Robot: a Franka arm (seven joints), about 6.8 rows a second.
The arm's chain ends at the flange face. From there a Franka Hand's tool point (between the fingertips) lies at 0.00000 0.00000 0.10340 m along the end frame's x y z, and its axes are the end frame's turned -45 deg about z.
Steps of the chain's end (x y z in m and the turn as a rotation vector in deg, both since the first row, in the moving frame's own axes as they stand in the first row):
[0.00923, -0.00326, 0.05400, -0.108, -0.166, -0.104]
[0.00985, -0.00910, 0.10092, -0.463, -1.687, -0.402]
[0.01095, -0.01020, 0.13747, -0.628, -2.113, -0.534]
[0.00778, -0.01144, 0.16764, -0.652, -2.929, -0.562]
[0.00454, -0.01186, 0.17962, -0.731, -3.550, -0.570]
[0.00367, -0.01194, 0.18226, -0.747, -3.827, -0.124]
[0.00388, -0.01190, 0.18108, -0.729, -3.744, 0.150]
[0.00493, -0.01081, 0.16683, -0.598, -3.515, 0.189]
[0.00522, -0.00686, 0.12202, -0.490, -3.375, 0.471]
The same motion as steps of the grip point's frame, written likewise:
[0.00848, 0.00415, 0.05400, 0.041, -0.194, -0.104]
[0.01065, -0.00102, 0.10087, 0.865, -1.520, -0.402]
[0.01145, -0.00135, 0.13739, 1.050, -1.938, -0.534]
[0.00901, -0.00547, 0.16750, 1.610, -2.532, -0.562]
[0.00612, -0.00874, 0.17941, 1.993, -3.027, -0.570]
[0.00520, -0.00977, 0.18202, 2.178, -3.234, -0.124]
[0.00546, -0.00952, 0.18085, 2.132, -3.163, 0.150]
[0.00589, -0.00789, 0.16663, 2.063, -2.908, 0.189]
[0.00363, -0.00486, 0.12184, 2.040, -2.733, 0.471]

